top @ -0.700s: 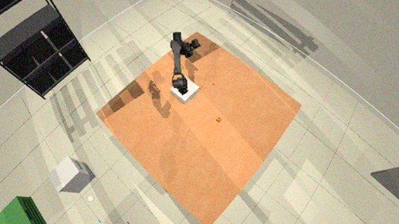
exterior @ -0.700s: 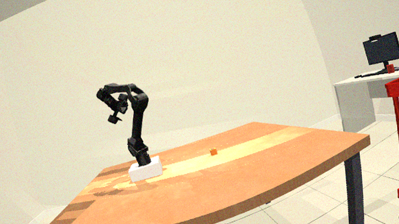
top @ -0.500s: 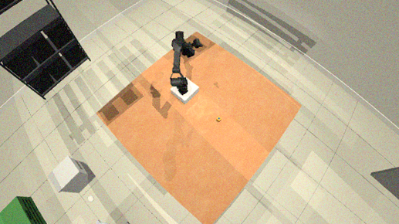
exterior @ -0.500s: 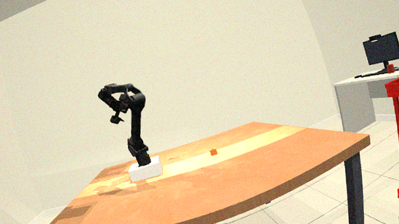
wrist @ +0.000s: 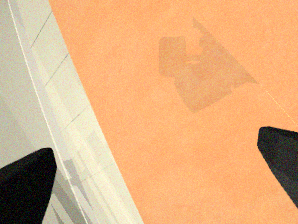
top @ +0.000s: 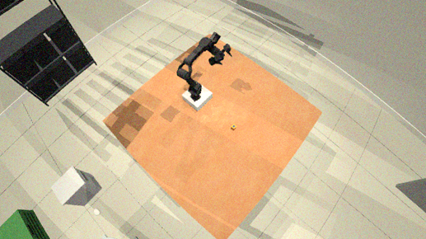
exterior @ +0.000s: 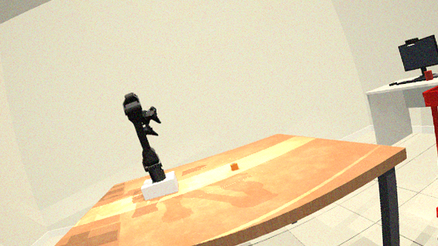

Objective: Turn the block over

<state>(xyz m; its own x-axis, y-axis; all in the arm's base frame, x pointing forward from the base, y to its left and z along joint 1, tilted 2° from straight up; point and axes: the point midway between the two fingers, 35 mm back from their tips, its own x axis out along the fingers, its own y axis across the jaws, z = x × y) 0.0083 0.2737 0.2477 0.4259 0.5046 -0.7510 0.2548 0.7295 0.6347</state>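
The orange block lies 34 cm ahead of my gripper tip, 27 cm below it and 21 cm to the right of it.
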